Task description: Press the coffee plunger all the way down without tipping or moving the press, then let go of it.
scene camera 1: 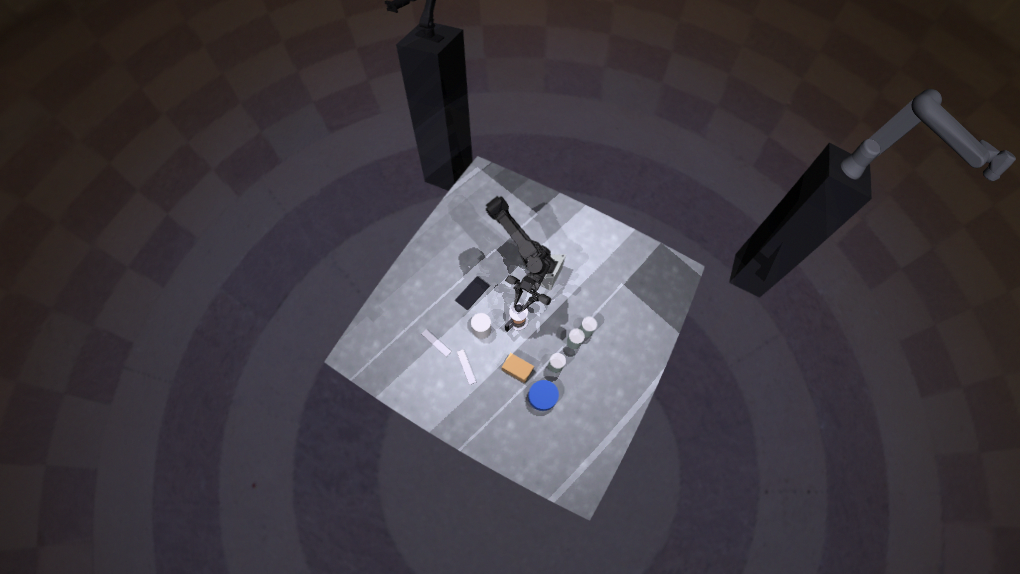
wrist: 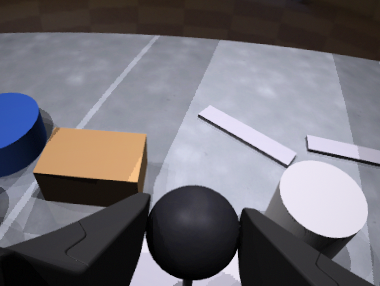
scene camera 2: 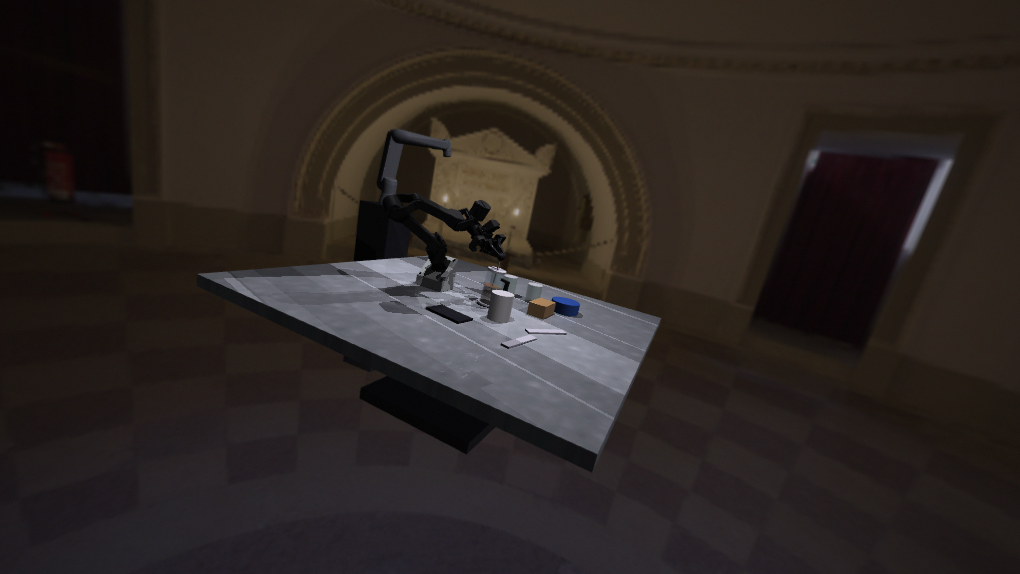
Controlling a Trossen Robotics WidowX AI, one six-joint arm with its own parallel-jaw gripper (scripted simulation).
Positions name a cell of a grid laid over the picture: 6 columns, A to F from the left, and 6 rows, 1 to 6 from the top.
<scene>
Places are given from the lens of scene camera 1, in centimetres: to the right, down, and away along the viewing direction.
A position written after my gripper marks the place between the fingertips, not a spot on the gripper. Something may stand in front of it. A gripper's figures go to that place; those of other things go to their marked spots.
my gripper (scene camera 1: D4): 3, 9, 176
blue disc (scene camera 1: D5): 13, 43, 177
</scene>
